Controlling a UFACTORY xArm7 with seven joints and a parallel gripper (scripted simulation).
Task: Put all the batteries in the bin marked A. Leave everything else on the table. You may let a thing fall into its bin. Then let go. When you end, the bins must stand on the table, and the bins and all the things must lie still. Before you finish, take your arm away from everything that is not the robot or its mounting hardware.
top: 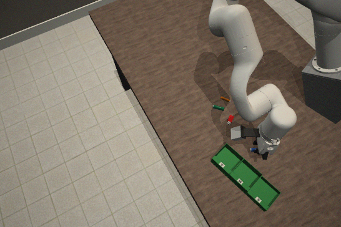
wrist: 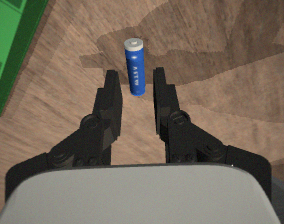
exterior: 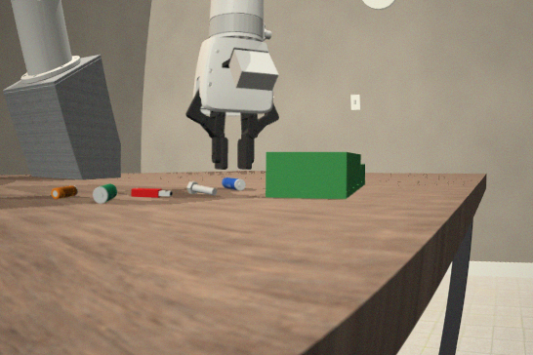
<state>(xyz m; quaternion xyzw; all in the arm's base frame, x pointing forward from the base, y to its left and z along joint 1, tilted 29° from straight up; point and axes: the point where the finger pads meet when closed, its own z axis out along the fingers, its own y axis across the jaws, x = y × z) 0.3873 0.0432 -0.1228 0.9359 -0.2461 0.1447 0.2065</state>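
Now: the blue battery 4 cm below my hand. From my hand the other things lie so: white bolt 9 cm to the right, 4 cm below, 2 cm ahead; then green three-compartment bin 11 cm ahead, 6 cm to the left, 2 cm below; then red usb stick 15 cm to the right, 4 cm below, 1 cm ahead.
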